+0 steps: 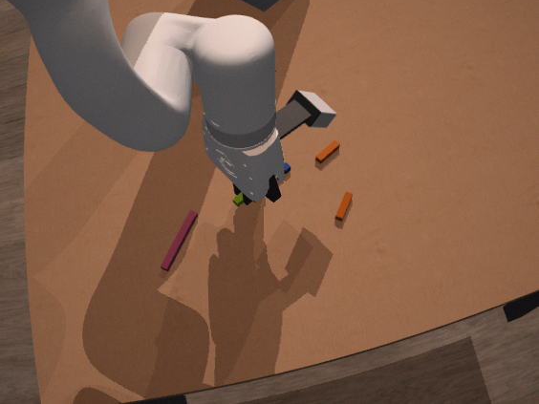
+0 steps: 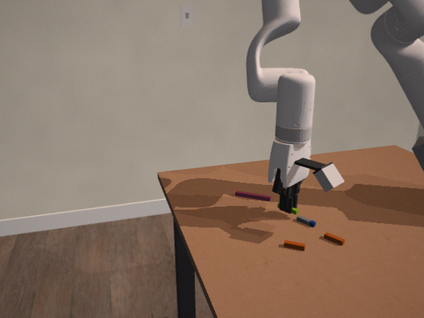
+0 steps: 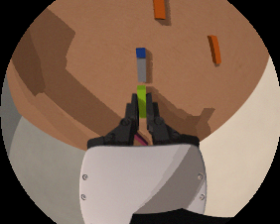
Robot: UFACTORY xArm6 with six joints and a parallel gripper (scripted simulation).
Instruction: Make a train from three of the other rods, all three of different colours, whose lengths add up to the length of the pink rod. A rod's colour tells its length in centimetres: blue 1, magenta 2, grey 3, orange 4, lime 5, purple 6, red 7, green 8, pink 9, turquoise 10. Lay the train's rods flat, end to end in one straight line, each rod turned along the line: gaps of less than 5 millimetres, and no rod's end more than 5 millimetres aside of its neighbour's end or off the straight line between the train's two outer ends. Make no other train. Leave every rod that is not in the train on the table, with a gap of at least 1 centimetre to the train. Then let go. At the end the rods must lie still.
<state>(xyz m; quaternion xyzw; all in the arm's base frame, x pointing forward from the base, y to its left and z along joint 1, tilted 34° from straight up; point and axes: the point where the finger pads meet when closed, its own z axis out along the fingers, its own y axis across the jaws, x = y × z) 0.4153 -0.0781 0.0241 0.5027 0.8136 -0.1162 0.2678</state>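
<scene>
The lime rod lies 2 cm below my hand. Round my hand: grey rod 4 cm to the left, 3 cm below, 1 cm behind; pink rod 11 cm to the right, 3 cm below, 3 cm ahead; blue rod 6 cm to the left, 3 cm below, 2 cm behind.
</scene>
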